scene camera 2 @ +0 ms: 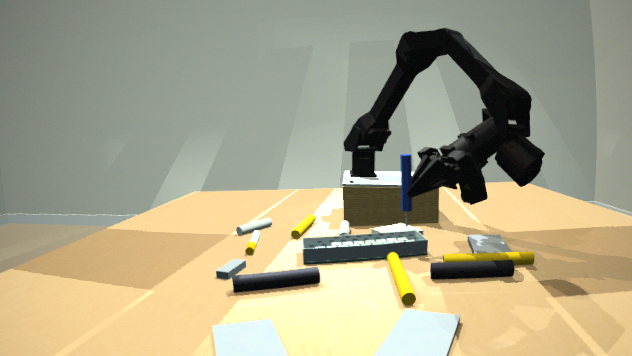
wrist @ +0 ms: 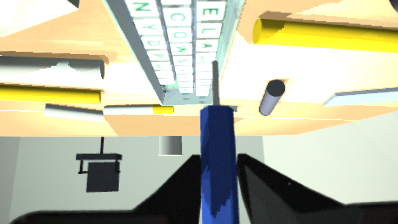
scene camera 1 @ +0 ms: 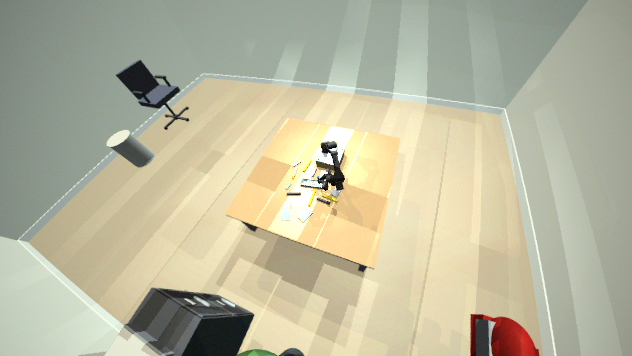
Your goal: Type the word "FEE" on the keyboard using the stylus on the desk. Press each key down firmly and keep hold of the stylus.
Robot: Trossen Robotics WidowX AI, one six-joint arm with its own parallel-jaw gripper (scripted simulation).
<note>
In view: the gripper (scene camera 2: 406, 194), a yellow cylinder (scene camera 2: 407, 295), a dark cylinder (scene camera 2: 448, 270) and a dark cylinder (scene camera 2: 249, 282).
The gripper shows as well in the wrist view (wrist: 218, 162).
</note>
